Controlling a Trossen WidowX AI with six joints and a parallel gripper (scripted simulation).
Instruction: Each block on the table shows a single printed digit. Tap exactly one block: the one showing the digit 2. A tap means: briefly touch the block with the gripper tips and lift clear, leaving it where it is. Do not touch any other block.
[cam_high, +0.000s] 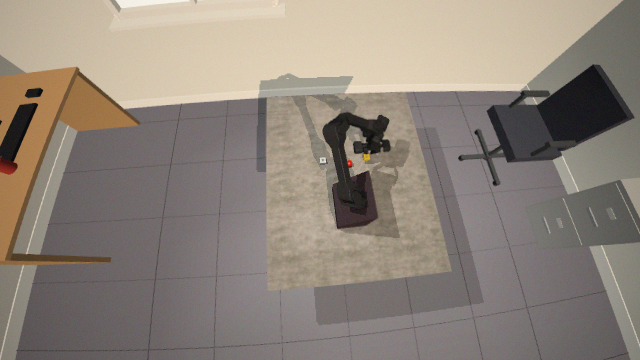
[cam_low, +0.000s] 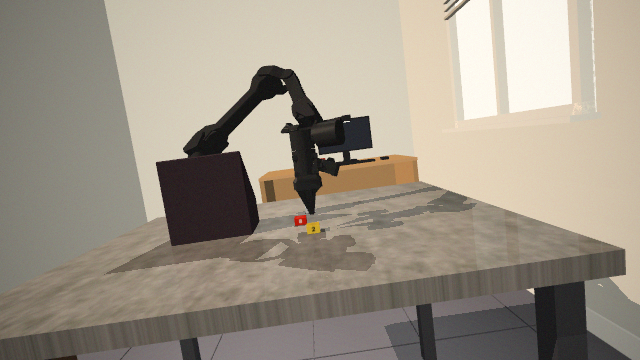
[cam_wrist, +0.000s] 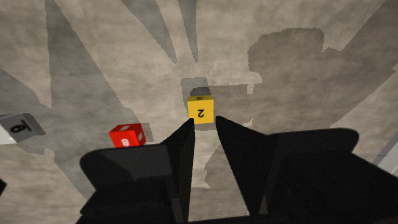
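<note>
The yellow block lies 4 cm below my gripper tip. The rest, counted from my gripper tip: white block: 25 cm to the left, 4 cm below; red block: 11 cm to the left, 4 cm below, 3 cm behind.
</note>
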